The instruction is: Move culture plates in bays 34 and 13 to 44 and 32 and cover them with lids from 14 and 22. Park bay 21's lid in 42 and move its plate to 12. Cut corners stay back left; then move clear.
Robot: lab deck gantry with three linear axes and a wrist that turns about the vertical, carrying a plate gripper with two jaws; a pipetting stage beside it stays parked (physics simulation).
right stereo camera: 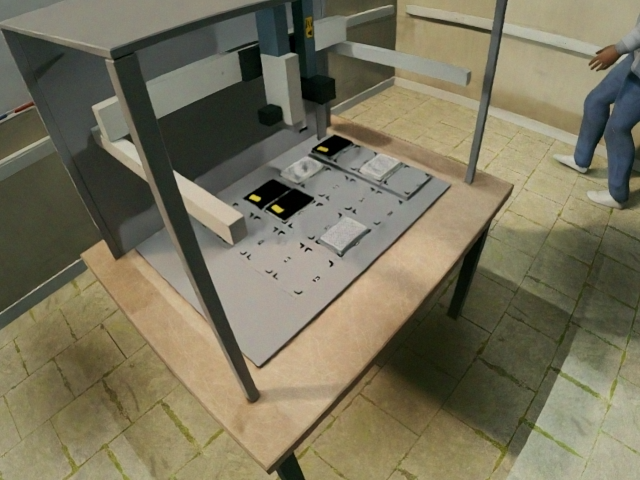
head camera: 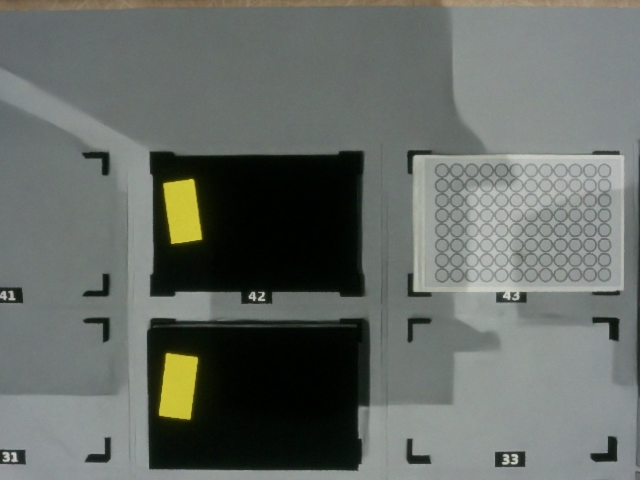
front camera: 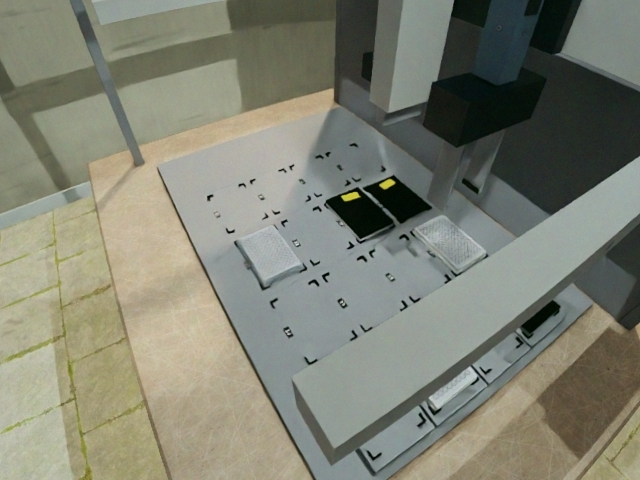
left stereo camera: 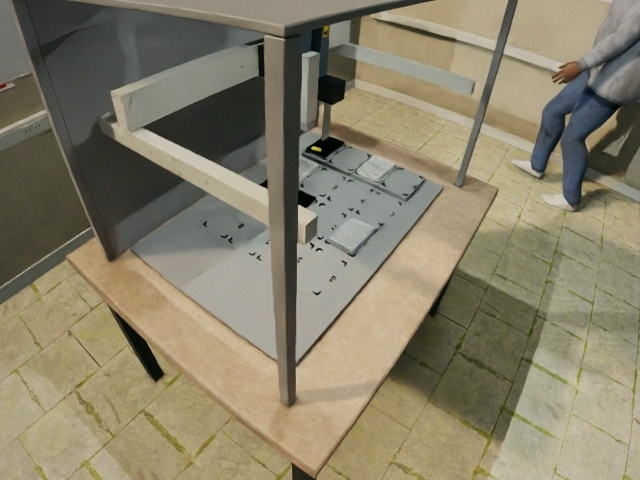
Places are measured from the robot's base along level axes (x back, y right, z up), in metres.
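Pixels of known places: gripper, fingertip midpoint: (right stereo camera: pixel 311 134) (front camera: pixel 454 195) (left stereo camera: pixel 314 134); robot's base, origin of the base link: (right stereo camera: pixel 298 293) (front camera: pixel 209 197) (left stereo camera: pixel 317 293).
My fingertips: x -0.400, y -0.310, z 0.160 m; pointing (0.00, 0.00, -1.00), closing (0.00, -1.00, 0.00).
Ahead of a thing's pixels: the offset from my fingertips to its middle.
My gripper (front camera: pixel 455 195) (right stereo camera: pixel 312 133) is open and empty, jaws apart, high over the deck's back right. A black lid with a yellow label {dx +0.172, dy +0.053, dz -0.148 m} (front camera: pixel 361 219) (head camera: pixel 279 408) (right stereo camera: pixel 295 202) covers a plate in bay 32. A black lid {dx +0.172, dy -0.054, dz -0.156 m} (front camera: pixel 404 202) (head camera: pixel 279 222) (right stereo camera: pixel 264 196) lies flat and low in bay 42. A black-lidded item {dx -0.156, dy -0.054, dz -0.133 m} (front camera: pixel 540 317) (left stereo camera: pixel 333 146) (right stereo camera: pixel 337 144) sits in bay 44; the beam partly hides it in the front view. A pale plate {dx +0.172, dy +0.267, dz -0.153 m} (front camera: pixel 269 255) (left stereo camera: pixel 353 233) (right stereo camera: pixel 343 233) sits in bay 12. Cut corners are too small to tell.
A white plate {dx +0.008, dy -0.054, dz -0.153 m} (front camera: pixel 448 241) (head camera: pixel 516 222) (right stereo camera: pixel 302 169) stands in bay 43, another white plate {dx -0.156, dy +0.160, dz -0.139 m} (front camera: pixel 452 390) (left stereo camera: pixel 376 167) (right stereo camera: pixel 381 166) in bay 24. The parked pipetting stage (front camera: pixel 408 56) (right stereo camera: pixel 281 87) hangs beside the gripper. A pale beam (front camera: pixel 465 310) crosses above the deck. A person stands beyond the table.
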